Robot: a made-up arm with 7 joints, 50 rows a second.
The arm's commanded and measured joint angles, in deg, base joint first. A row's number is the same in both.
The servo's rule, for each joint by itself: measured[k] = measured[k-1] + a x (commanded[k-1-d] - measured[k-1]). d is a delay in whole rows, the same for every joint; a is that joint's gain. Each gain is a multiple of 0.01, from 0.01 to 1. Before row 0 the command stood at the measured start. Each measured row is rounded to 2 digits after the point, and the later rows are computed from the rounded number. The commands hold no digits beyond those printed.
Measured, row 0: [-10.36 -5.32 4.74 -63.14 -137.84 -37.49 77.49]
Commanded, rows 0 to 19: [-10.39 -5.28 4.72 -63.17 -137.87 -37.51 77.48]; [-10.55 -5.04 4.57 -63.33 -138.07 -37.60 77.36]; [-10.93 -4.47 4.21 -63.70 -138.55 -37.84 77.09]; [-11.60 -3.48 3.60 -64.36 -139.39 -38.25 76.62]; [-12.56 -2.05 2.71 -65.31 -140.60 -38.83 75.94]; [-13.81 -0.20 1.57 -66.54 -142.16 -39.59 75.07]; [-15.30 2.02 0.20 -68.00 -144.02 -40.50 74.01]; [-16.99 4.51 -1.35 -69.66 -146.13 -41.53 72.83]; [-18.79 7.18 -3.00 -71.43 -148.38 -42.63 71.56]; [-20.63 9.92 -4.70 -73.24 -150.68 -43.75 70.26]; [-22.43 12.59 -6.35 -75.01 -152.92 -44.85 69.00]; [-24.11 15.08 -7.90 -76.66 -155.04 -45.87 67.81]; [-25.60 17.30 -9.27 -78.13 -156.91 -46.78 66.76]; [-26.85 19.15 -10.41 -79.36 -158.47 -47.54 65.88]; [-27.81 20.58 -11.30 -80.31 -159.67 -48.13 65.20]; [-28.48 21.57 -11.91 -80.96 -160.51 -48.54 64.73]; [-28.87 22.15 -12.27 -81.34 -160.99 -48.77 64.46]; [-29.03 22.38 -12.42 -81.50 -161.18 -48.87 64.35]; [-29.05 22.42 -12.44 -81.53 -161.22 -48.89 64.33]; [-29.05 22.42 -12.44 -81.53 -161.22 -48.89 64.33]
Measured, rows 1 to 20: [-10.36 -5.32 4.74 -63.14 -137.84 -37.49 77.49]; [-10.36 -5.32 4.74 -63.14 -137.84 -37.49 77.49]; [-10.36 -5.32 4.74 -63.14 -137.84 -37.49 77.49]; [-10.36 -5.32 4.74 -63.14 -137.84 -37.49 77.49]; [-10.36 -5.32 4.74 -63.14 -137.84 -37.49 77.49]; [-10.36 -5.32 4.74 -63.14 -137.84 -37.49 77.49]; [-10.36 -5.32 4.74 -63.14 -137.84 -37.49 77.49]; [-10.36 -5.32 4.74 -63.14 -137.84 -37.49 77.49]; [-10.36 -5.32 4.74 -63.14 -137.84 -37.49 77.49]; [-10.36 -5.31 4.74 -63.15 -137.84 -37.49 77.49]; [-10.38 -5.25 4.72 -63.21 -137.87 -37.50 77.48]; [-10.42 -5.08 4.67 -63.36 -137.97 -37.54 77.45]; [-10.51 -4.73 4.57 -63.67 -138.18 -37.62 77.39]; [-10.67 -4.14 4.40 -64.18 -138.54 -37.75 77.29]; [-10.92 -3.27 4.15 -64.91 -139.08 -37.95 77.13]; [-11.27 -2.11 3.79 -65.87 -139.82 -38.23 76.91]; [-11.73 -0.65 3.33 -67.04 -140.77 -38.59 76.62]; [-12.29 1.07 2.76 -68.40 -141.91 -39.03 76.27]; [-12.96 3.02 2.09 -69.90 -143.23 -39.55 75.85]; [-13.72 5.13 1.33 -71.48 -144.68 -40.13 75.37]
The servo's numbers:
d 9
a 0.08 0.22 0.09 0.31 0.15 0.11 0.07

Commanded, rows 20 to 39: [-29.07 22.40 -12.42 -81.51 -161.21 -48.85 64.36]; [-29.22 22.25 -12.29 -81.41 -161.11 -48.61 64.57]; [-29.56 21.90 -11.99 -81.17 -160.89 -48.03 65.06]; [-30.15 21.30 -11.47 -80.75 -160.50 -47.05 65.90]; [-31.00 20.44 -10.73 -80.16 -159.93 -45.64 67.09]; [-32.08 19.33 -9.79 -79.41 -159.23 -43.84 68.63]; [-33.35 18.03 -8.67 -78.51 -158.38 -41.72 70.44]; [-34.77 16.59 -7.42 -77.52 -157.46 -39.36 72.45]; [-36.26 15.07 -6.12 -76.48 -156.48 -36.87 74.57]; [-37.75 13.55 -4.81 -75.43 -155.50 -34.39 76.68]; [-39.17 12.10 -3.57 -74.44 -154.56 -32.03 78.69]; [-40.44 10.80 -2.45 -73.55 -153.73 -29.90 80.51]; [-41.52 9.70 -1.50 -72.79 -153.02 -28.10 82.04]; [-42.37 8.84 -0.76 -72.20 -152.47 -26.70 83.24]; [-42.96 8.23 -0.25 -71.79 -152.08 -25.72 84.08]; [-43.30 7.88 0.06 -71.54 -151.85 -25.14 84.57]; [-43.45 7.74 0.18 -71.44 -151.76 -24.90 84.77]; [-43.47 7.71 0.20 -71.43 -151.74 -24.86 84.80]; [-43.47 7.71 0.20 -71.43 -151.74 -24.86 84.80]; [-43.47 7.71 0.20 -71.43 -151.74 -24.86 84.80]
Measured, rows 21 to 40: [-14.55 7.32 0.50 -73.09 -146.23 -40.76 74.84]; [-15.43 9.52 -0.38 -74.65 -147.83 -41.42 74.27]; [-16.34 11.64 -1.28 -76.11 -149.43 -42.09 73.68]; [-17.26 13.61 -2.18 -77.41 -150.97 -42.75 73.09]; [-18.16 15.36 -3.06 -78.51 -152.40 -43.39 72.50]; [-19.02 16.85 -3.89 -79.39 -153.69 -43.98 71.94]; [-19.82 18.07 -4.66 -80.04 -154.81 -44.52 71.41]; [-20.56 19.03 -5.36 -80.50 -155.77 -45.00 70.91]; [-21.24 19.78 -6.00 -80.82 -156.59 -45.43 70.45]; [-21.87 20.36 -6.58 -81.03 -157.28 -45.81 70.02]; [-22.46 20.78 -7.09 -81.15 -157.85 -46.12 69.64]; [-23.03 21.03 -7.53 -81.16 -158.31 -46.33 69.32]; [-23.60 21.09 -7.88 -81.03 -158.64 -46.41 69.08]; [-24.19 20.95 -8.14 -80.76 -158.83 -46.33 68.94]; [-24.82 20.59 -8.29 -80.34 -158.89 -46.06 68.92]; [-25.50 20.03 -8.32 -79.77 -158.81 -45.58 69.03]; [-26.24 19.27 -8.24 -79.07 -158.61 -44.90 69.27]; [-27.04 18.35 -8.05 -78.27 -158.29 -44.02 69.64]; [-27.90 17.29 -7.76 -77.39 -157.87 -42.96 70.13]; [-28.80 16.15 -7.38 -76.48 -157.37 -41.76 70.73]
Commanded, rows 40 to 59: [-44.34 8.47 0.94 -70.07 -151.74 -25.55 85.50]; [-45.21 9.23 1.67 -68.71 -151.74 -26.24 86.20]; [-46.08 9.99 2.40 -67.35 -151.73 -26.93 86.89]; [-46.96 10.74 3.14 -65.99 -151.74 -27.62 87.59]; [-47.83 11.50 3.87 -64.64 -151.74 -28.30 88.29]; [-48.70 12.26 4.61 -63.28 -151.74 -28.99 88.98]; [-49.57 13.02 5.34 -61.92 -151.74 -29.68 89.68]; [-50.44 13.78 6.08 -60.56 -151.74 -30.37 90.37]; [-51.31 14.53 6.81 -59.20 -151.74 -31.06 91.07]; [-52.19 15.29 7.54 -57.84 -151.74 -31.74 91.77]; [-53.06 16.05 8.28 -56.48 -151.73 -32.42 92.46]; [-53.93 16.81 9.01 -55.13 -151.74 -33.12 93.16]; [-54.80 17.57 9.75 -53.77 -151.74 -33.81 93.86]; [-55.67 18.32 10.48 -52.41 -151.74 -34.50 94.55]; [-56.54 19.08 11.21 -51.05 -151.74 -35.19 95.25]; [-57.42 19.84 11.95 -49.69 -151.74 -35.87 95.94]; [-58.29 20.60 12.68 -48.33 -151.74 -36.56 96.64]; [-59.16 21.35 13.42 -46.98 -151.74 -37.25 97.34]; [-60.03 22.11 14.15 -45.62 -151.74 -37.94 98.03]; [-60.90 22.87 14.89 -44.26 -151.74 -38.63 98.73]
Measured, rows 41 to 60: [-29.73 14.97 -6.94 -75.57 -156.82 -40.46 71.41]; [-30.67 13.81 -6.45 -74.71 -156.25 -39.10 72.15]; [-31.61 12.72 -5.94 -73.93 -155.68 -37.74 72.93]; [-32.52 11.73 -5.43 -73.27 -155.14 -36.42 73.71]; [-33.38 10.88 -4.94 -72.73 -154.65 -35.18 74.47]; [-34.19 10.19 -4.48 -72.33 -154.22 -34.05 75.19]; [-34.93 9.64 -4.06 -72.05 -153.85 -33.04 75.86]; [-35.61 9.22 -3.68 -71.86 -153.53 -32.14 76.49]; [-36.24 8.89 -3.33 -71.73 -153.26 -31.34 77.07]; [-36.89 8.80 -2.95 -71.22 -153.03 -30.70 77.66]; [-37.56 8.89 -2.53 -70.44 -152.84 -30.21 78.26]; [-38.24 9.13 -2.09 -69.48 -152.67 -29.85 78.86]; [-38.94 9.48 -1.62 -68.40 -152.53 -29.60 79.47]; [-39.65 9.92 -1.13 -67.23 -152.41 -29.46 80.09]; [-40.37 10.43 -0.61 -66.01 -152.31 -29.41 80.71]; [-41.11 11.00 -0.07 -64.74 -152.22 -29.44 81.34]; [-41.86 11.61 0.48 -63.44 -152.15 -29.54 81.97]; [-42.62 12.25 1.05 -62.13 -152.09 -29.71 82.61]; [-43.39 12.92 1.63 -60.80 -152.04 -29.93 83.25]; [-44.16 13.61 2.23 -59.46 -151.99 -30.20 83.89]
